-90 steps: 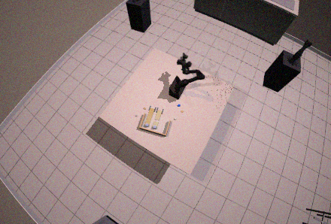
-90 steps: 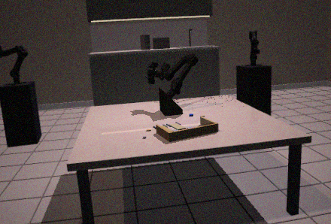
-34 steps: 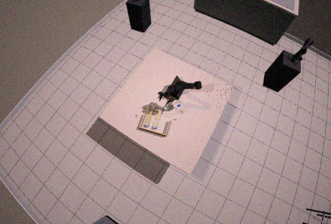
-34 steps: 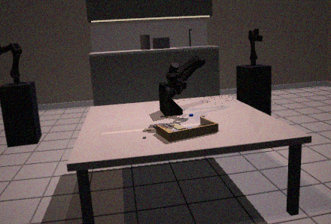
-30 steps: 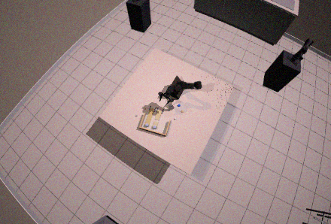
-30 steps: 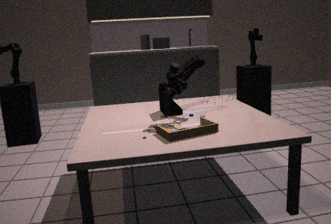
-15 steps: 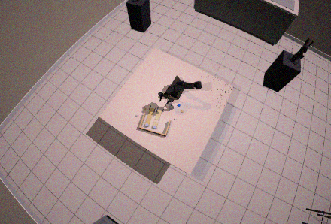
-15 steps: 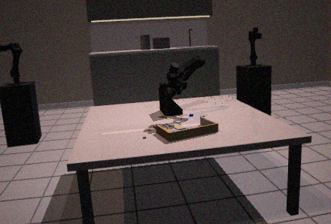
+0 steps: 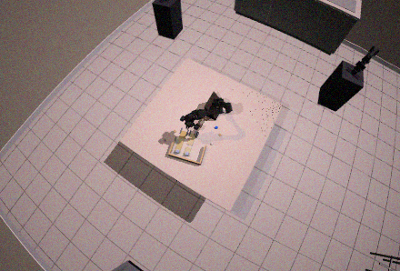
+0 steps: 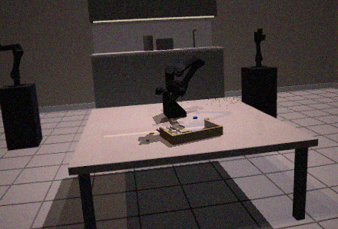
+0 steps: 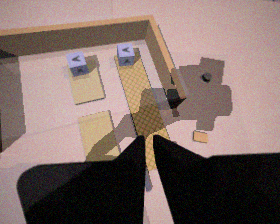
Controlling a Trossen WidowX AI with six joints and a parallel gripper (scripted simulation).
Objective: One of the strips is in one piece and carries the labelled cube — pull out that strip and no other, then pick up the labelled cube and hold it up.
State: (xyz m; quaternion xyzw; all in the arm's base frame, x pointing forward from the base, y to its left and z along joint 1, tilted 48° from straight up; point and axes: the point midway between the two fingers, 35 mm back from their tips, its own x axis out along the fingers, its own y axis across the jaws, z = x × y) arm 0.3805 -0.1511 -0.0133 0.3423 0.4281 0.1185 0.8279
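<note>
My gripper tip is now 170 mm above the tan piece, 140 mm to the left of it and 10 mm short of it. From my gripper tip the other things lie so: blue object (230 mm to the left, 200 mm behind, 170 mm below).
</note>
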